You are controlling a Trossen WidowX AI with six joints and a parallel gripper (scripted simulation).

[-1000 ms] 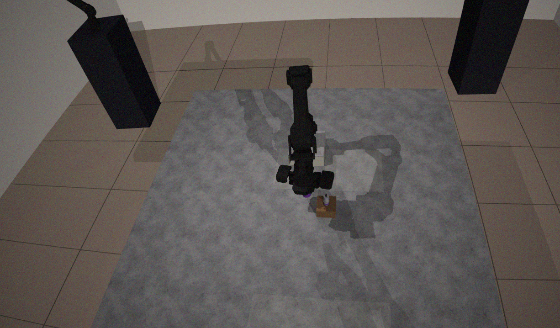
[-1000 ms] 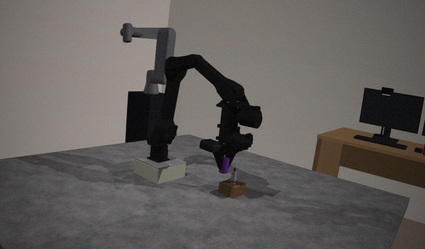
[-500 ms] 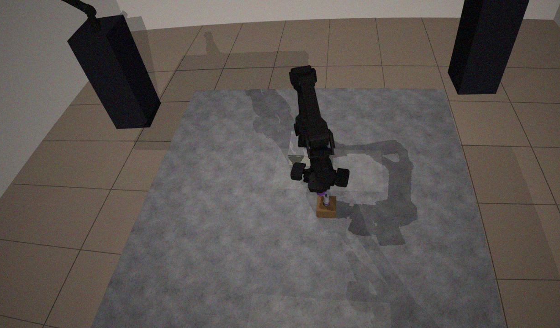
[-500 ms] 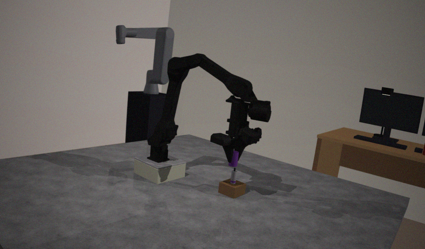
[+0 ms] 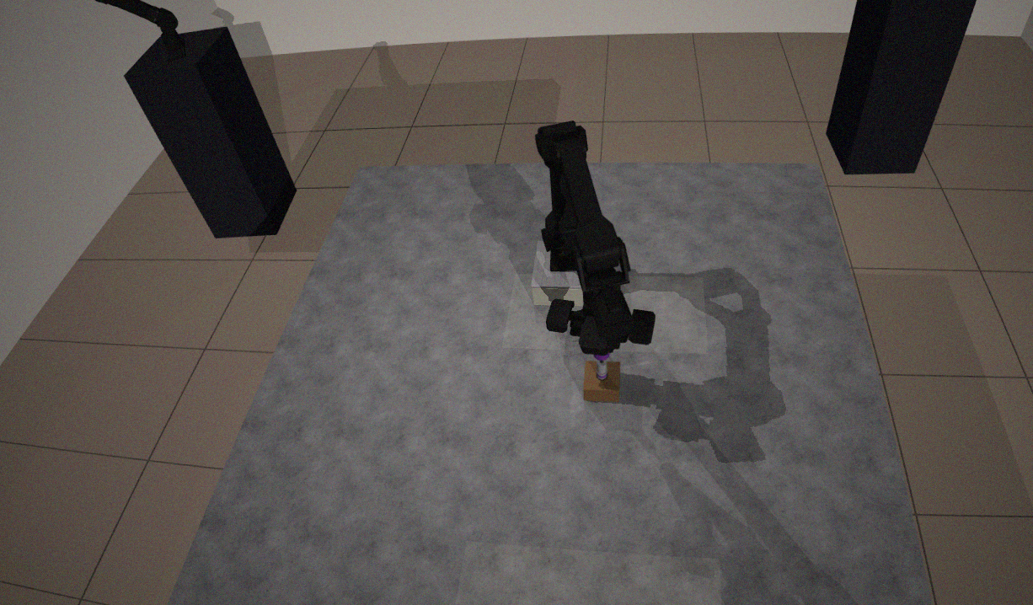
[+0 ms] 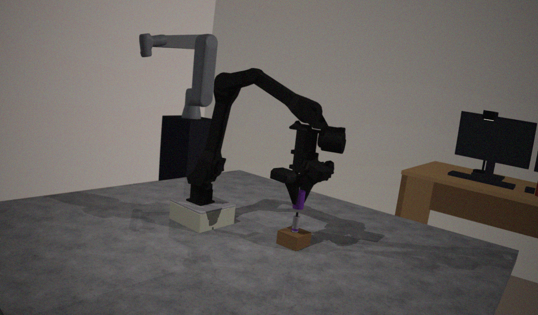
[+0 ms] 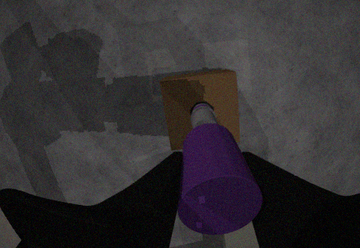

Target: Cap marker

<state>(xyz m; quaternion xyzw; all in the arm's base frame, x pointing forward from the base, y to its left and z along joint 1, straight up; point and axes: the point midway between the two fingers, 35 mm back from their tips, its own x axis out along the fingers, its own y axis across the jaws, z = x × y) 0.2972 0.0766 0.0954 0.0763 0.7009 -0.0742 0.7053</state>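
The brown holder block is 10 cm below my gripper tip. From my gripper tip the other things lie so: purple cap: 1 cm above.
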